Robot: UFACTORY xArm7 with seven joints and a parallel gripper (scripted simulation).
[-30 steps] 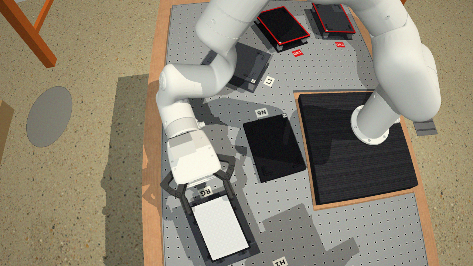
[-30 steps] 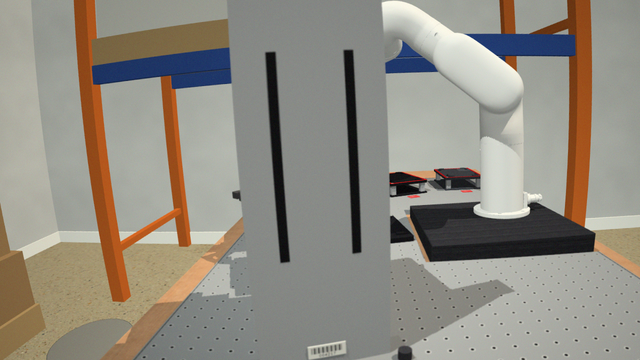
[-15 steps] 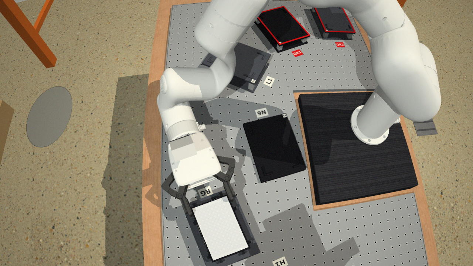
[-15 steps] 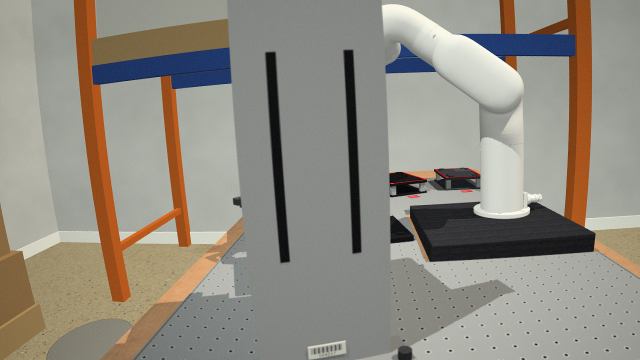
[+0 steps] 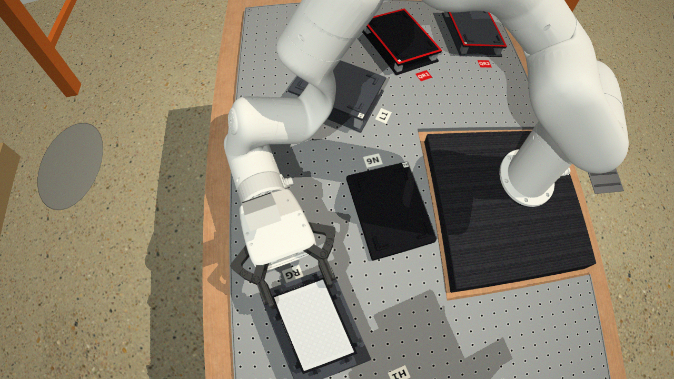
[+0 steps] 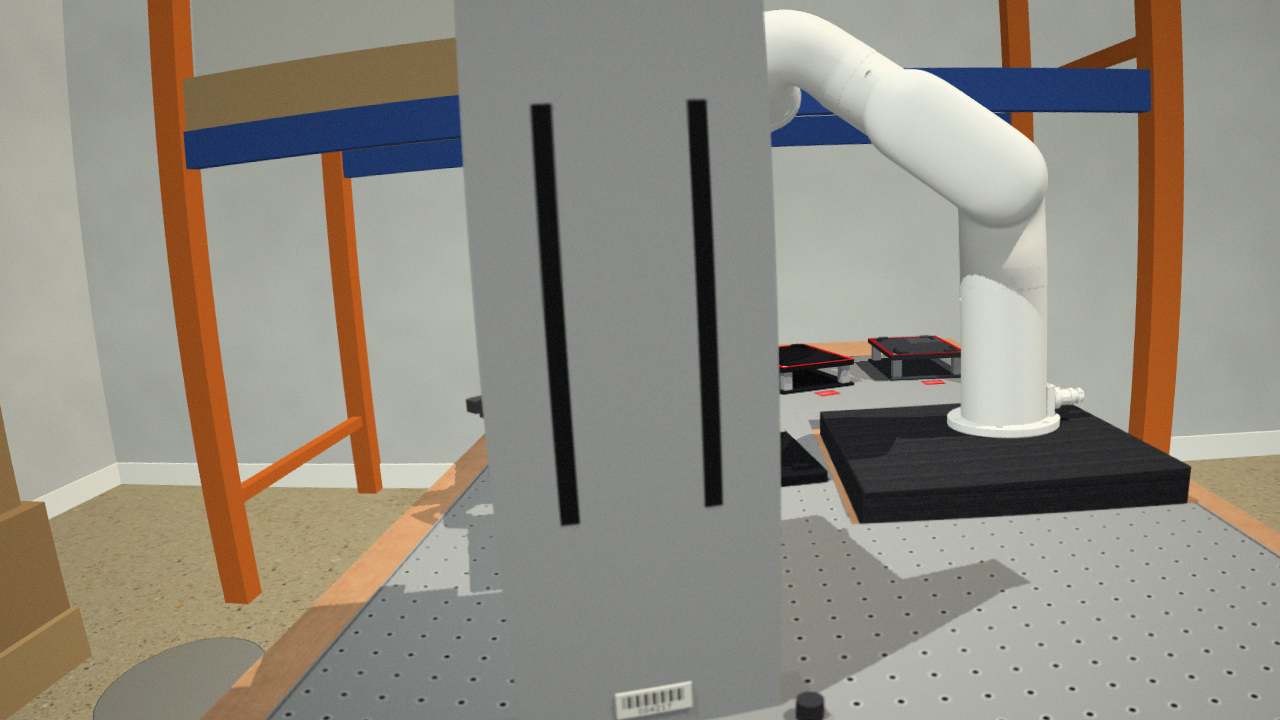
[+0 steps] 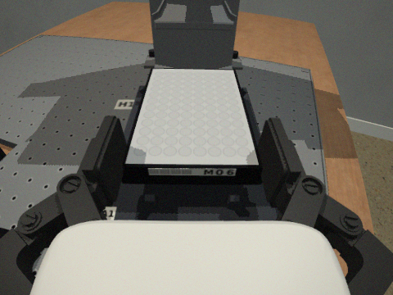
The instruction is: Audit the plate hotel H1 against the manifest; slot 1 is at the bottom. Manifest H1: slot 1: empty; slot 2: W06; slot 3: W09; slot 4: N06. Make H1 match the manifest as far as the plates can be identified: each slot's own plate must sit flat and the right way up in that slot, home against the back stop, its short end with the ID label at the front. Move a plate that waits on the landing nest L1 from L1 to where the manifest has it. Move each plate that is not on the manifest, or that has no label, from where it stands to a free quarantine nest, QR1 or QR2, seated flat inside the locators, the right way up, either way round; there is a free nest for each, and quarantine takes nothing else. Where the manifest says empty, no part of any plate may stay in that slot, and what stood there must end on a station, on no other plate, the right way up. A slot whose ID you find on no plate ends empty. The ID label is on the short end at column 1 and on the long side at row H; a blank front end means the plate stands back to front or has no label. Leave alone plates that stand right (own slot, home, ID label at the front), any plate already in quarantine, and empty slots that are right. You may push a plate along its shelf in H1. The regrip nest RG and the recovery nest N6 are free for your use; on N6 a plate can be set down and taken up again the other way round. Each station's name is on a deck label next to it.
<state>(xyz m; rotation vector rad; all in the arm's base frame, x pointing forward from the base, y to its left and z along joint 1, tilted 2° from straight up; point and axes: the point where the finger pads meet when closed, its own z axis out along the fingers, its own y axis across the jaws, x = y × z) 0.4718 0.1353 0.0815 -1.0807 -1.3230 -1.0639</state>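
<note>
The white well plate is 1 cm behind my hand, 5 cm to the left of it and 2 cm below it. Also, from my hand: recovery nest N6 (18 cm behind, 13 cm to the right, 9 cm below); H1 deck label (13 cm behind, 16 cm to the left, 10 cm below); regrip nest RG (1 cm behind, 5 cm to the left, 4 cm below).
</note>
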